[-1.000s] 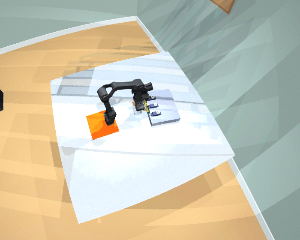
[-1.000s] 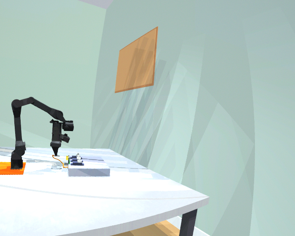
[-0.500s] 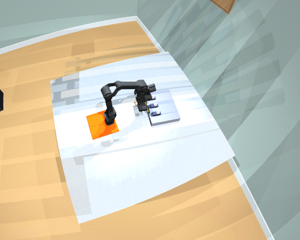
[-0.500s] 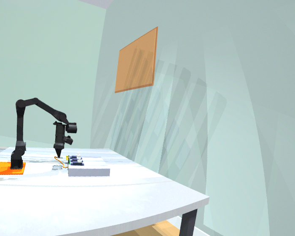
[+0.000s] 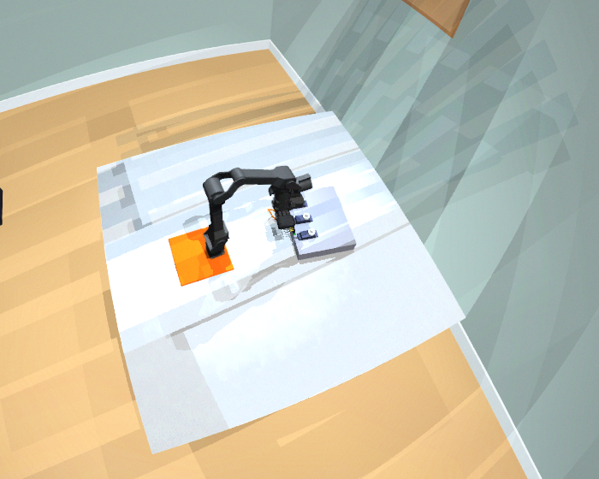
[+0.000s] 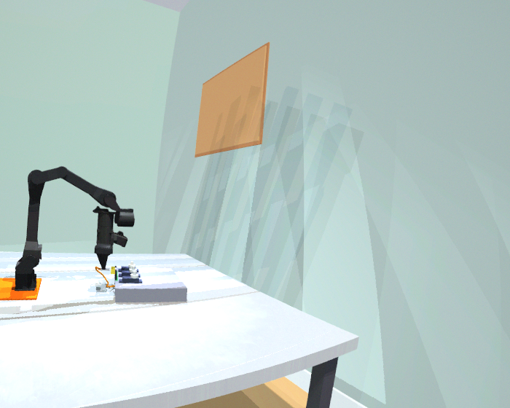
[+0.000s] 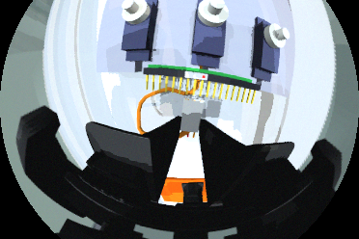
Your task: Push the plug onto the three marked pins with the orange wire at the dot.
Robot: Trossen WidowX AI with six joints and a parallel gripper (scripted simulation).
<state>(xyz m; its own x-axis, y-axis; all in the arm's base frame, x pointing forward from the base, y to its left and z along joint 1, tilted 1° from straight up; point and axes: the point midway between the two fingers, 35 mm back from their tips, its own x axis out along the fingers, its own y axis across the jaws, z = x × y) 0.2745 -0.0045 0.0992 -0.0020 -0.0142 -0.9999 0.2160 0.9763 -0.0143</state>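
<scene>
My gripper tip is 40 mm short of the red dot and 10 mm to the left of it. The rest, counted from my gripper tip: grey printed holder: 200 mm ahead, 50 mm to the right, 50 mm below.
</scene>
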